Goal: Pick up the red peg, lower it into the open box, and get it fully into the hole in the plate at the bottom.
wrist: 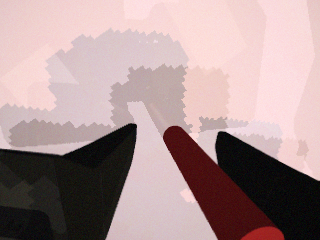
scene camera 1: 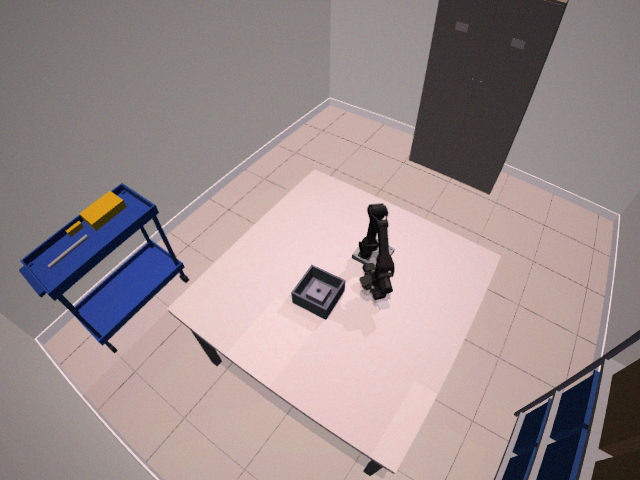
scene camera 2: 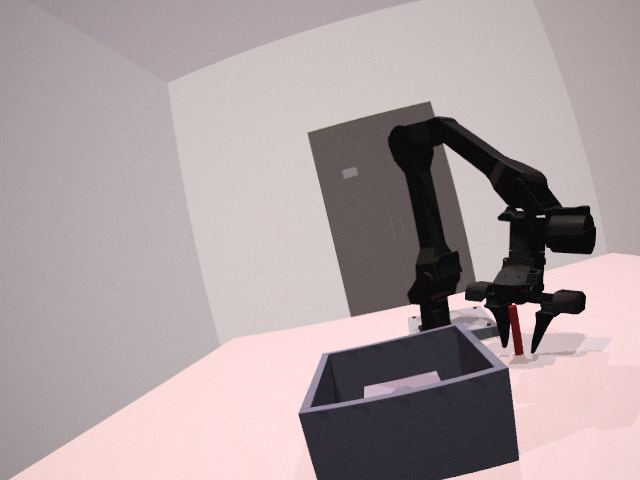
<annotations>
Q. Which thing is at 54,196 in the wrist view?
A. My gripper.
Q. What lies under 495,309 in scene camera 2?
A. My gripper.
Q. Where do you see a pale plate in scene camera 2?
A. At 427,378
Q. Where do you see a dark grey box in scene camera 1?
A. At 337,284
</annotations>
